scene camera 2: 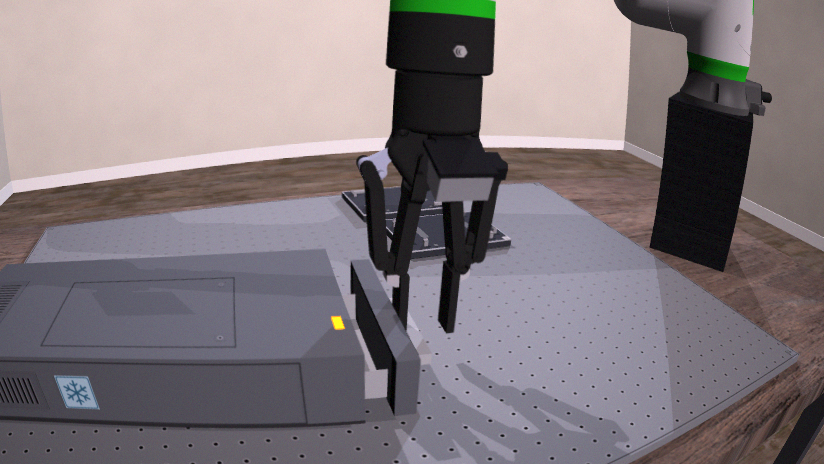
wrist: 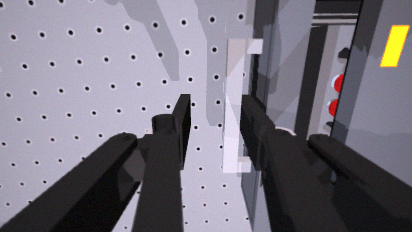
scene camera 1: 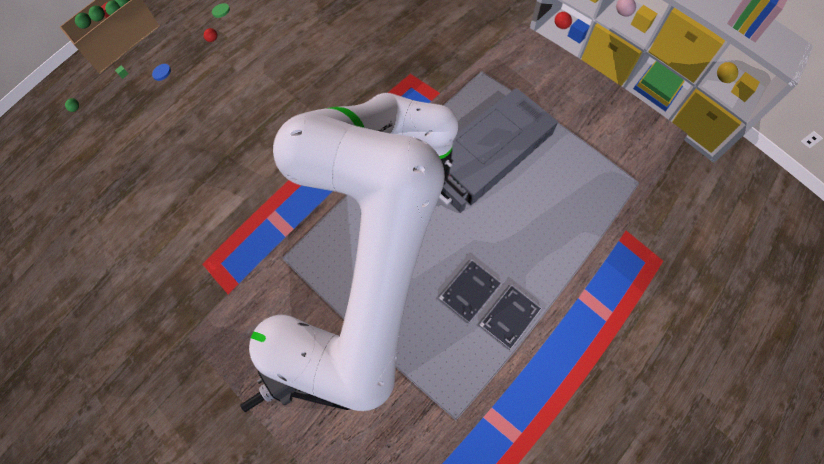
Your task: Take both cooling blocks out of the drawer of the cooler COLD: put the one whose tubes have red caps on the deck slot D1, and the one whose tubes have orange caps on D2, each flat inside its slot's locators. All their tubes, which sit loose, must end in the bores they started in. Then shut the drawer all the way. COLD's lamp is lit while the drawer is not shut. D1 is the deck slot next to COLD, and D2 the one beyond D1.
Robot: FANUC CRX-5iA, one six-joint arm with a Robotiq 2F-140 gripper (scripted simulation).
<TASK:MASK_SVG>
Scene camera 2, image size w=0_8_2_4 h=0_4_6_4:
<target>my gripper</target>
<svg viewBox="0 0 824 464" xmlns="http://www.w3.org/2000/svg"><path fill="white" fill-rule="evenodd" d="M502 180L493 181L488 201L472 202L466 240L463 201L442 202L447 261L443 261L438 321L446 334L454 333L460 282L469 277L471 264L481 263L485 259L498 188ZM482 76L476 76L475 78L449 78L409 74L396 70L392 131L385 144L385 149L369 157L361 155L356 160L365 187L369 255L375 268L383 271L387 284L393 286L392 306L406 332L410 276L407 272L421 207L425 202L427 191L430 190L421 170L425 150L422 143L423 140L427 140L428 135L465 135L464 137L469 140L478 140L483 147L479 137L483 92ZM393 162L393 165L395 165L395 168L397 168L403 178L390 252L388 252L385 194L382 179L387 175L387 165Z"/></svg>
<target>grey cooler COLD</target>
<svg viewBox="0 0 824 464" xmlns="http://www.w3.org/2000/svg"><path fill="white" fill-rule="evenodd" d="M432 353L409 312L406 332L392 306L392 298L388 298L369 259L351 260L351 294L342 295L326 249L6 264L0 271L0 420L186 428L293 428L365 423L365 399L386 397L394 416L416 414L420 365L431 364Z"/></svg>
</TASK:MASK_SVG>
